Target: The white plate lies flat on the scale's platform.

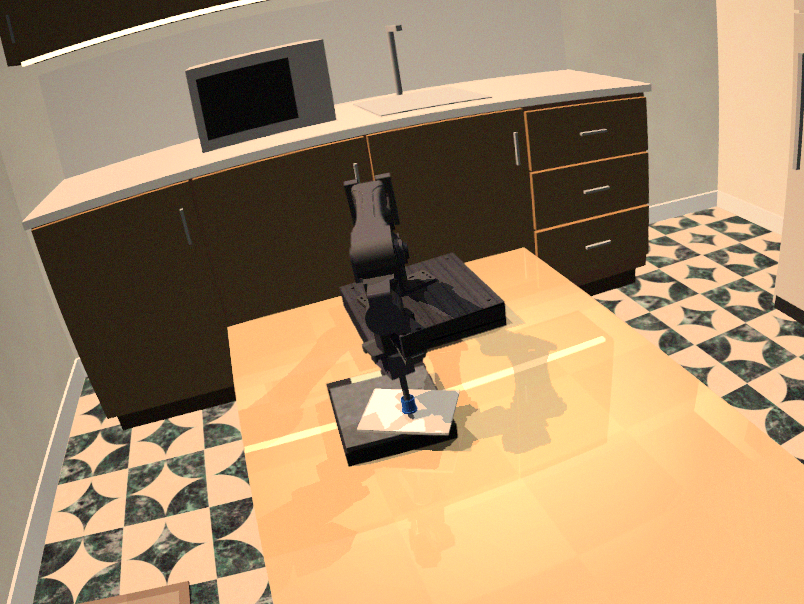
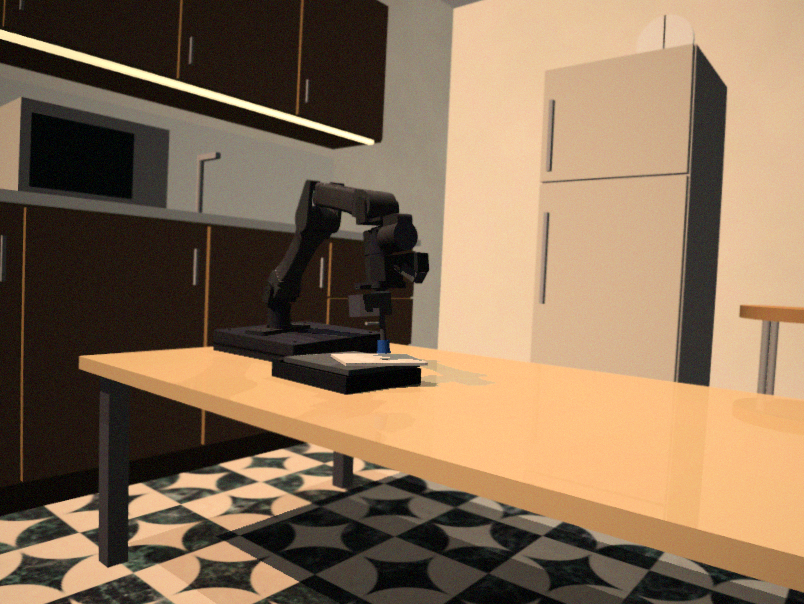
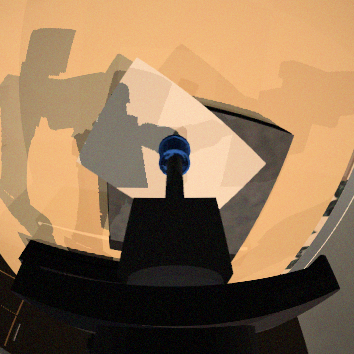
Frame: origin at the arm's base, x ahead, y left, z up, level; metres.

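Seen in the pictures: hand, its tool point: (image 1: 409, 409) (image 2: 384, 353) (image 3: 174, 148); arm's base, origin of its link: (image 2: 278, 330).
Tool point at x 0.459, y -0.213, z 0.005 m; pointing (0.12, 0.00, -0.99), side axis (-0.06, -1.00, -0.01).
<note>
Offsets run from my tool point to a thing's top centre. Level surfaces: height alone.
The white square plate {0.017 m back, 0.006 m left, 0.013 m down} (image 1: 430, 416) (image 2: 353, 357) (image 3: 214, 158) lies flat on the black scale {0.083 m back, 0.011 m right, 0.019 m down} (image 1: 353, 445) (image 2: 337, 380) (image 3: 261, 154). It is turned askew to the platform, and its corners reach past the platform's right side. My blue suction cup (image 1: 407, 406) (image 2: 383, 349) (image 3: 174, 154) points straight down over the plate's middle, at or just above its surface. I cannot tell whether it touches. It holds nothing.
The arm's black base slab (image 1: 454, 304) (image 2: 292, 338) stands on the orange table {0.064 m down} (image 1: 584, 454) (image 2: 520, 416) just behind the scale. A kitchen counter with a microwave (image 1: 259, 94) runs behind the table, and a fridge (image 2: 617, 207) stands to the right.
</note>
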